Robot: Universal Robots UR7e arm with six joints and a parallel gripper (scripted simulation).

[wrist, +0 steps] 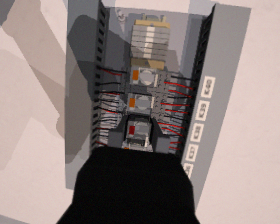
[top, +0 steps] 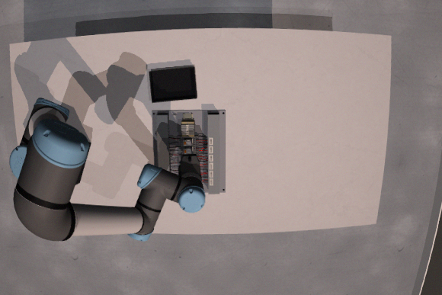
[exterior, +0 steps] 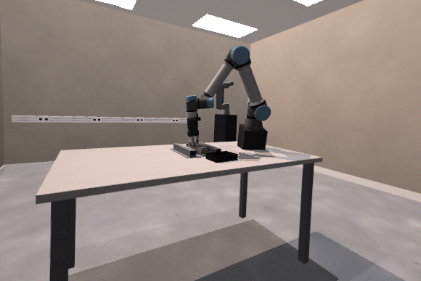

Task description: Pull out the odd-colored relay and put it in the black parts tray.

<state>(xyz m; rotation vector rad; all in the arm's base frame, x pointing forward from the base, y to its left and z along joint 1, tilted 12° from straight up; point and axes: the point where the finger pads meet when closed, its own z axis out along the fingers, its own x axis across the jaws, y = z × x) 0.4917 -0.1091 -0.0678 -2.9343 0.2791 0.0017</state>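
Now: hand 4 cm above the relay panel and 1 cm to the right of it. Round my hand: black parts tray: 27 cm to the left, 5 cm below.
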